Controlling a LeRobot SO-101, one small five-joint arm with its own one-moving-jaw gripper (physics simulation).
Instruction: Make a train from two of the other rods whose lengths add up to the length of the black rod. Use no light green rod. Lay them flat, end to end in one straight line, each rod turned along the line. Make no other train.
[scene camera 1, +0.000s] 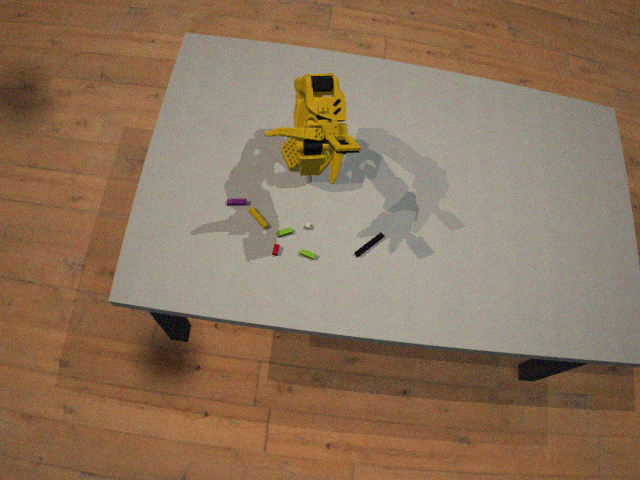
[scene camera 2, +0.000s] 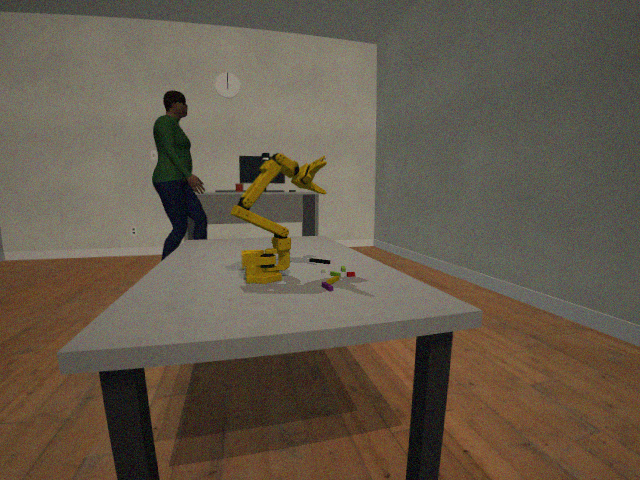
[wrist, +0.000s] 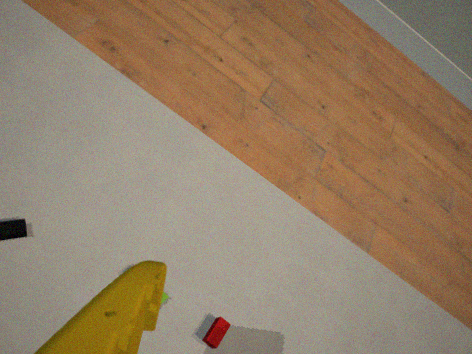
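Seen in the pictures: hand at its tool point: (scene camera 1: 330, 181) (scene camera 2: 325, 192) (wrist: 162, 287); arm's base at its link origin: (scene camera 1: 305, 162) (scene camera 2: 270, 277).
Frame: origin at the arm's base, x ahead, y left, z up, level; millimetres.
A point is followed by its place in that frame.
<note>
The black rod (scene camera 1: 369, 244) {z 10, x 171, y 147 mm} (scene camera 2: 319, 260) {z 8, x 168, y 144 mm} (wrist: 12, 229) {z 10, x 188, y 128 mm} lies slanted, apart from the others. A purple rod (scene camera 1: 236, 202) {z 10, x 120, y -128 mm} (scene camera 2: 327, 285) {z 9, x 115, y -135 mm} lies near the upper end of a yellow rod (scene camera 1: 258, 217) {z 10, x 146, y -79 mm} (scene camera 2: 332, 280) {z 8, x 140, y -92 mm}, at an angle to it. One light green rod (scene camera 1: 284, 232) {z 10, x 171, y -23 mm} (scene camera 2: 335, 273) {z 8, x 167, y -28 mm} lies beside the yellow rod's lower end; another light green rod (scene camera 1: 308, 254) {z 10, x 210, y 29 mm} (scene camera 2: 343, 268) {z 9, x 203, y 14 mm} lies nearer the front edge. A short red rod (scene camera 1: 276, 249) {z 10, x 208, y -34 mm} (scene camera 2: 351, 274) {z 5, x 207, y -40 mm} (wrist: 216, 332) {z 10, x 206, y -33 mm} and a small white cube (scene camera 1: 308, 225) {z 10, x 149, y 22 mm} (scene camera 2: 323, 271) {z 4, x 146, y 16 mm} lie separately. My gripper (scene camera 1: 299, 157) (scene camera 2: 324, 176) is open and empty, high above the table.
The grey table (scene camera 1: 491, 206) {z 0, x 37, y 414 mm} (scene camera 2: 206, 320) {z 0, x -134, y -260 mm} (wrist: 150, 165) {z 0, x 295, y 85 mm} carries the arm's base behind the rods. Shadows of the arm fall across the purple, yellow and black rods' area. A person (scene camera 2: 173, 149) stands beyond the table, near a desk with a monitor (scene camera 2: 250, 169).
</note>
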